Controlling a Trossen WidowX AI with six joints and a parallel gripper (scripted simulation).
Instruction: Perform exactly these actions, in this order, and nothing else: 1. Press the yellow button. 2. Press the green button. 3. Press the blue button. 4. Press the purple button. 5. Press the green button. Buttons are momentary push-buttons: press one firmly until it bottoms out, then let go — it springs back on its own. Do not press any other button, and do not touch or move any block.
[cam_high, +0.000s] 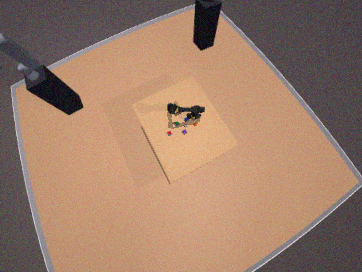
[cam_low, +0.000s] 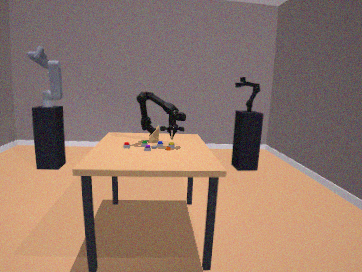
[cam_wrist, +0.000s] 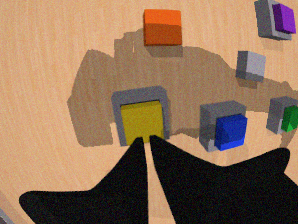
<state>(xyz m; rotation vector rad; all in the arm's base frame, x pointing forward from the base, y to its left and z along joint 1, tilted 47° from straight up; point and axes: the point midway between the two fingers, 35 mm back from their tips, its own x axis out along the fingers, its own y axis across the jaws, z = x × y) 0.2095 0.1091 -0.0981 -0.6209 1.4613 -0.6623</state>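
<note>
The yellow button lies 3 cm below my gripper tip. Also, from my gripper tip: blue button: 3 cm behind, 9 cm to the right, 3 cm below; purple button: 10 cm ahead, 19 cm to the right, 3 cm below; orange piece: 8 cm ahead, 3 cm to the right, 5 cm below.
</note>
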